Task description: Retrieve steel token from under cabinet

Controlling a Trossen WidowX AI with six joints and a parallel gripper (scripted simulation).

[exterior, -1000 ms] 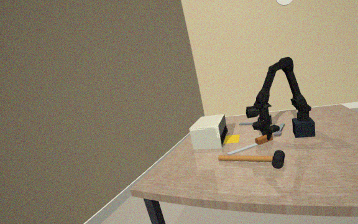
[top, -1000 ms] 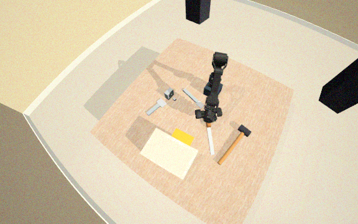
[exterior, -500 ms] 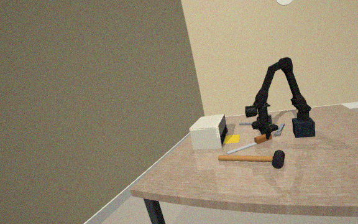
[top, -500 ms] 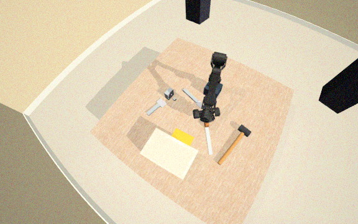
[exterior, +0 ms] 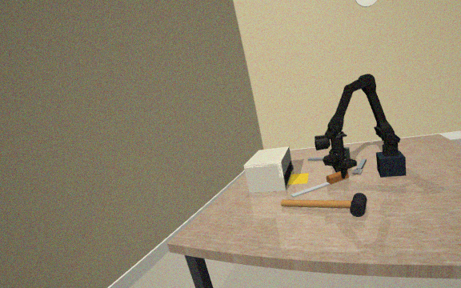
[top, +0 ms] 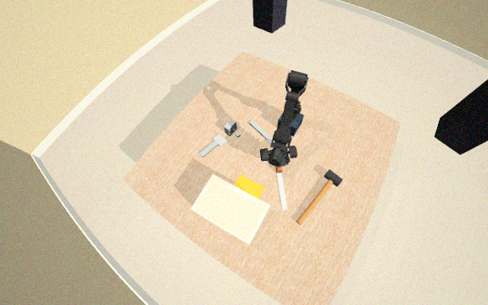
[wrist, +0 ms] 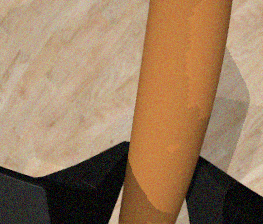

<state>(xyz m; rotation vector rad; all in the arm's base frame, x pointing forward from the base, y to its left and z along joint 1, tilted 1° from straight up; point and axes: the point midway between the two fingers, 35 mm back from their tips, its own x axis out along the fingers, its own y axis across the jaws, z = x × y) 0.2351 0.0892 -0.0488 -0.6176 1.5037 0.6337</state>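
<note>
The tiny cube lies 28 cm to the right of my gripper tip and 2 cm ahead of it. Round my gripper tip: grey t-shaped tool: 34 cm to the right, 15 cm ahead; grey flat tool: 14 cm to the right, 8 cm behind; grey block: 33 cm to the right, 3 cm above, 2 cm ahead.
</note>
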